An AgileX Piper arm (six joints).
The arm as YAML. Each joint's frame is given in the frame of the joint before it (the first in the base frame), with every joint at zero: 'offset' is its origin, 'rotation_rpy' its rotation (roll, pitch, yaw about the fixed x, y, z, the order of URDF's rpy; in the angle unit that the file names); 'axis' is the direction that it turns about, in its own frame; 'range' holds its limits. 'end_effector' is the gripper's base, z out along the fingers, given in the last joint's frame.
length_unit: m
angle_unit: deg
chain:
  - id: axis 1
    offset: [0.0, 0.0, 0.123]
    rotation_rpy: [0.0, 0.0, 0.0]
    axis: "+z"
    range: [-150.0, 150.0]
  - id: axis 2
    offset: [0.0, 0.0, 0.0]
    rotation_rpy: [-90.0, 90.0, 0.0]
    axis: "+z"
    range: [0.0, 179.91]
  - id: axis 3
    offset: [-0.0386, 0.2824, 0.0]
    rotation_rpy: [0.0, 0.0, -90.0]
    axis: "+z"
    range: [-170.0, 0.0]
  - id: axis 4
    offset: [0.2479, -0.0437, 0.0]
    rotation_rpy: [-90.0, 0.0, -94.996]
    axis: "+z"
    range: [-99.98, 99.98]
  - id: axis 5
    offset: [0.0, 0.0, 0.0]
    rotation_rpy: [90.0, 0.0, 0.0]
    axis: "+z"
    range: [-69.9, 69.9]
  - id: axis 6
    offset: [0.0, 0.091, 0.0]
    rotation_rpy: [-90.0, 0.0, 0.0]
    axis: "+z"
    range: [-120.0, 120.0]
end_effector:
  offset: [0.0, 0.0, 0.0]
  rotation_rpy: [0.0, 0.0, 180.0]
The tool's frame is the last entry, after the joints.
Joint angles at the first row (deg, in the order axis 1, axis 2, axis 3, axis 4, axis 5, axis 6):
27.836 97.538 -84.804 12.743 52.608 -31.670
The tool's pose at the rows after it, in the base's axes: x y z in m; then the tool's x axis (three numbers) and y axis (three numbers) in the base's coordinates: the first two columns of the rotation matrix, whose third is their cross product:
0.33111 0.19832 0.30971 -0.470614 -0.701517 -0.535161 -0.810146 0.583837 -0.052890
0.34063 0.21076 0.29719 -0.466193 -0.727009 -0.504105 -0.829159 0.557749 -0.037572
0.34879 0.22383 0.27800 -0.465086 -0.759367 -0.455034 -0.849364 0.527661 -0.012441
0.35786 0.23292 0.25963 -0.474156 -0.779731 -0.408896 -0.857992 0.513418 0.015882
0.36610 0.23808 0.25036 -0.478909 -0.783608 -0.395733 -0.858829 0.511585 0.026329
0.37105 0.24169 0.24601 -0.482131 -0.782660 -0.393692 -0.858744 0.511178 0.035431
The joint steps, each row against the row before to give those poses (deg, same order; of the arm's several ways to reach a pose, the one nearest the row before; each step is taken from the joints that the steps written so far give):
0.460 2.728 -3.741 1.258 0.753 -0.513
0.853 3.877 -2.936 0.117 1.510 -0.649
0.973 4.317 -2.510 0.001 1.907 -0.643
0.391 4.141 -2.634 -0.001 1.925 -0.117
-0.001 2.697 -2.305 0.106 0.633 -0.001
0.001 1.600 -1.633 0.387 0.400 0.001

